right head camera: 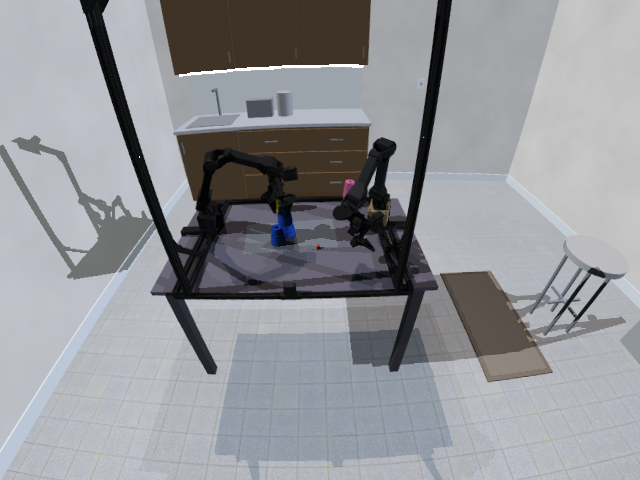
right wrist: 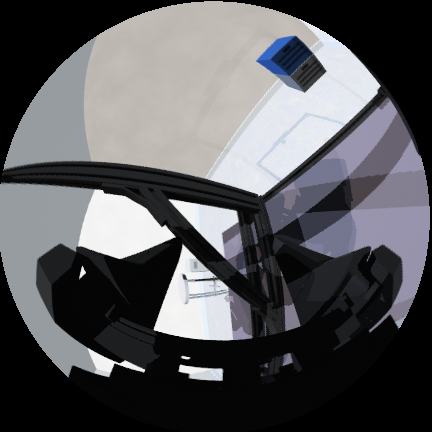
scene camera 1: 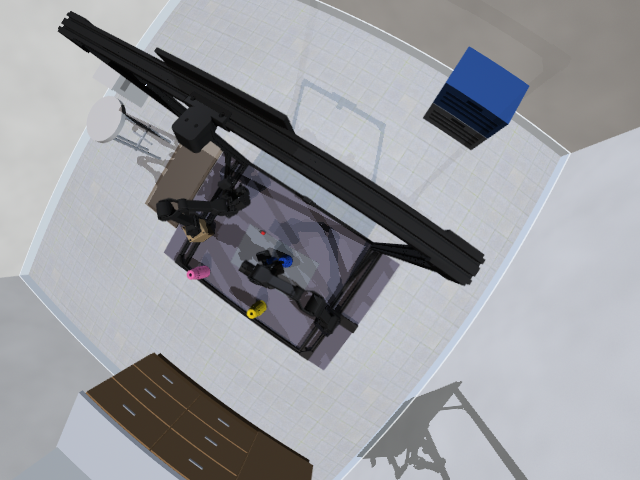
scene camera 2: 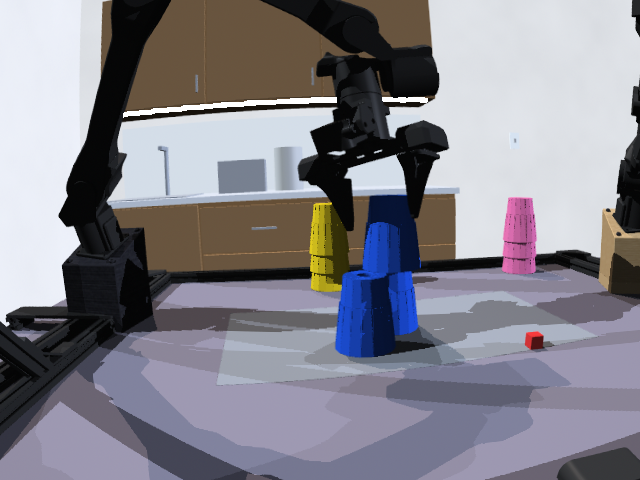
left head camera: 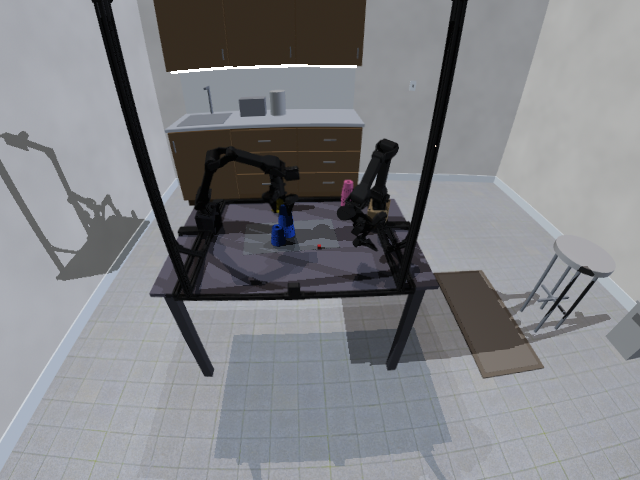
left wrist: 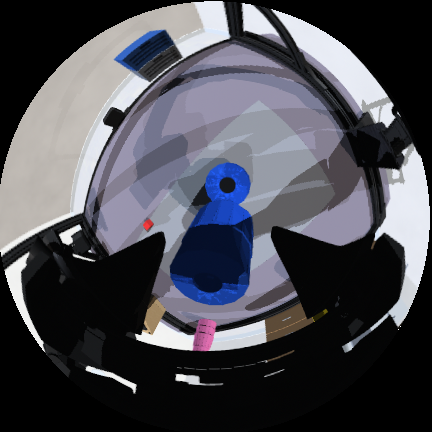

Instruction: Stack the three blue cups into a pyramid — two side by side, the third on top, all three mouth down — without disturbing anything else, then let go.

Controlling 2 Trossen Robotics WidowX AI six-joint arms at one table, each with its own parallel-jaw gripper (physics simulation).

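Seen in the pictures: left gripper, fingertip midpoint: [right head camera: 281, 214] [scene camera 2: 381, 224] [left head camera: 282, 214] [left wrist: 219, 234]; right gripper, fingertip midpoint: [right head camera: 380, 244] [right wrist: 228, 242] [scene camera 1: 235, 178] [left head camera: 383, 244] [left wrist: 66, 241]; left arm's base, link origin: [right head camera: 208, 210] [scene camera 1: 327, 323] [scene camera 2: 103, 245] [left head camera: 206, 209]; right arm's base, link origin: [right head camera: 379, 204] [scene camera 1: 193, 230] [scene camera 2: 634, 222] [left head camera: 379, 205].
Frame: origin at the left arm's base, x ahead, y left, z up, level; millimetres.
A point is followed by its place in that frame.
Three blue cups are mouth down. The front cup [scene camera 2: 364, 322] {x 395, y -23, z -77 mm} [left wrist: 215, 181] {x 400, y 0, z -30 mm} [left head camera: 277, 236] {x 399, y -19, z -63 mm} and the rear cup [scene camera 2: 405, 304] {x 430, y 61, z -79 mm} [left head camera: 290, 231] {x 432, y 61, z -82 mm} stand close together on the pale rectangle [scene camera 2: 248, 356]. The third cup [scene camera 2: 390, 250] {x 417, y 22, z -4 mm} [left wrist: 212, 250] {x 401, y 33, z 57 mm} is upright above them, mostly over the rear cup, its rim reaching the front cup's edge. I cannot tell whether it rests on both. My left gripper [scene camera 2: 382, 222] {x 404, y 39, z 23 mm} [left wrist: 219, 234] {x 404, y 39, z 23 mm} is open, its fingers apart on either side of the upper cup. My right gripper [right wrist: 228, 242] {x 884, y -55, z 30 mm} [left head camera: 366, 244] is open and empty at the table's right side in the left head camera.
A yellow cup stack [scene camera 2: 323, 248] {x 265, y 254, z -41 mm} [scene camera 1: 256, 308] {x 273, y 258, z 10 mm} stands behind the blue cups in scene camera 2, near the rear frame rail. A pink cup stack [scene camera 2: 519, 235] {x 621, y 424, z -39 mm} [scene camera 1: 198, 272] {x 619, y 431, z -5 mm} stands at the back right. A small red cube [scene camera 2: 534, 340] {x 590, y 13, z -106 mm} [left wrist: 148, 225] {x 584, y 25, z -103 mm} lies right of the blue cups.
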